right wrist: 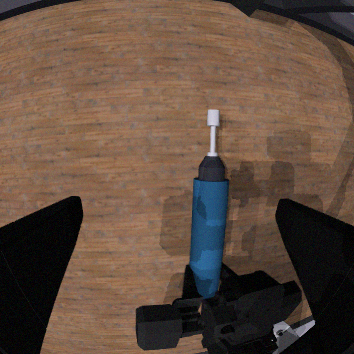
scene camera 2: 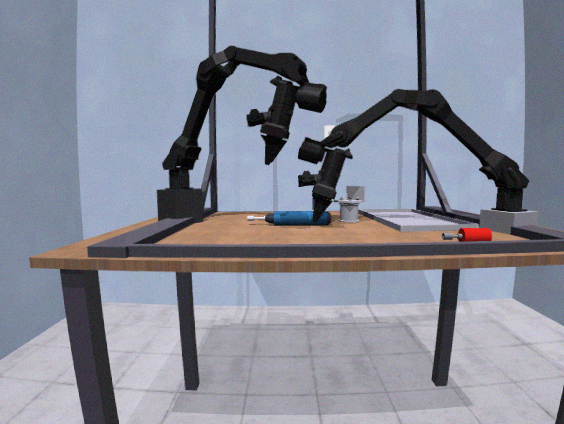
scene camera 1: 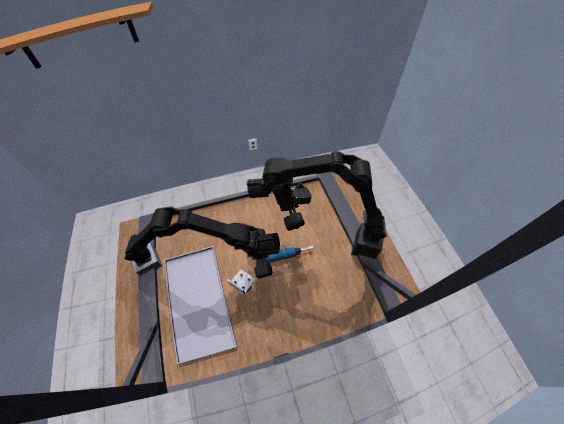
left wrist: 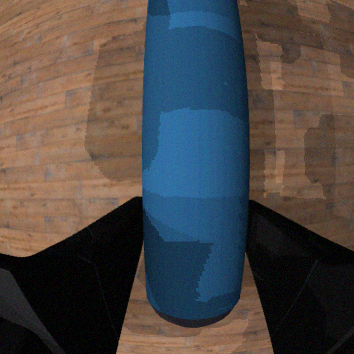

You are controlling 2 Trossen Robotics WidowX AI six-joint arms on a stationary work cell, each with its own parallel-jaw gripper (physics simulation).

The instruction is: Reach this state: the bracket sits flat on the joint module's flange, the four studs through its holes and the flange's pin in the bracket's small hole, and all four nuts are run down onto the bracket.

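Frame: origin at the left arm's base, x ahead, y left, z up, level; metres.
Where they show: left gripper, between the fingertips: [right wrist: 202, 265] [scene camera 2: 314, 220] [scene camera 1: 267, 258] [left wrist: 193, 208]; right gripper, between the fingertips: [right wrist: 181, 208] [scene camera 2: 268, 163]; left arm's base, origin of its link: [scene camera 2: 509, 210] [scene camera 1: 143, 257]; right arm's base, origin of its link: [scene camera 2: 179, 189] [scene camera 1: 371, 236].
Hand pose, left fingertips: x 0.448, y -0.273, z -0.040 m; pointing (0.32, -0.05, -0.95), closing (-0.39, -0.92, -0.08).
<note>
Each offset is from my left fingertips to the top centre of the thing. "spot": to the spot under its first point.
A blue nut driver @[spot: dy -0.034, dx +0.060, dz +0.025 m] [scene camera 1: 284, 254] [scene camera 2: 295, 218] [left wrist: 195, 150] [right wrist: 210, 210] with a white socket tip lies on the table. My left gripper [scene camera 2: 318, 218] [left wrist: 193, 208] is shut on its rear end, one finger against each side. In scene camera 1 its fingers are hidden under the arm. My right gripper [scene camera 2: 270, 161] [right wrist: 181, 208] is open and empty, high above the table. The grey joint module @[dy -0.047, dx -0.139, dz +0.061 m] [scene camera 2: 349, 213] stands upright beside the driver. The bracket [scene camera 1: 242, 281] [scene camera 2: 356, 193] [right wrist: 283, 336] is on top of it, one plate upright. Dark spots show on its flat plate; nuts, studs and pin are too small to tell.
A pale shallow tray @[dy +0.004, dx -0.328, dz +0.003 m] [scene camera 1: 195, 280] [scene camera 2: 425, 221] lies beside the joint module. A red tool @[dy +0.354, dx -0.195, dz +0.021 m] [scene camera 2: 475, 234] with a grey tip lies near the table edge at the right of scene camera 2. Dark frame rails and posts border the table.
</note>
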